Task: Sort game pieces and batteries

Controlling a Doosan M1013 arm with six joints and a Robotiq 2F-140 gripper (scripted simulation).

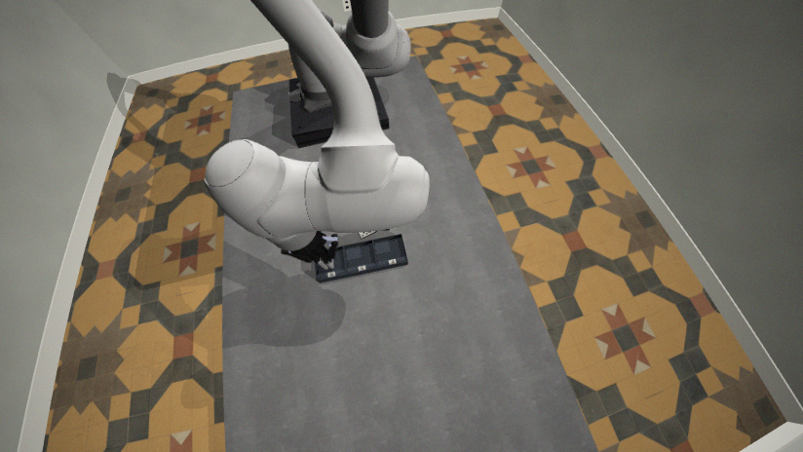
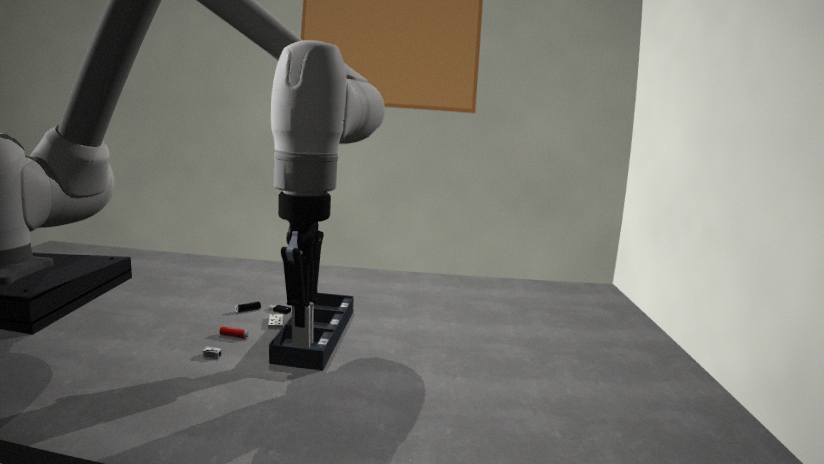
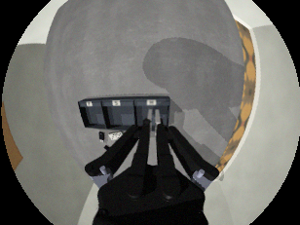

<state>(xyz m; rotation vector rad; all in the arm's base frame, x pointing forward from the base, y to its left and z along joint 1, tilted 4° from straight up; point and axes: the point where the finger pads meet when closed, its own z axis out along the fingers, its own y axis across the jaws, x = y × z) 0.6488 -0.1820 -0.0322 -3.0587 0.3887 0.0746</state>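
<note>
My gripper is now 9 cm to the right of the black three-compartment bin, 4 cm above it and 2 cm short of it. Also, from my hand: white domino 13 cm to the left, 6 cm behind, 5 cm below; then silver-grey thing 14 cm behind, 5 cm below, 1 cm to the right; then red battery 12 cm behind, 7 cm to the left, 5 cm below.
</note>
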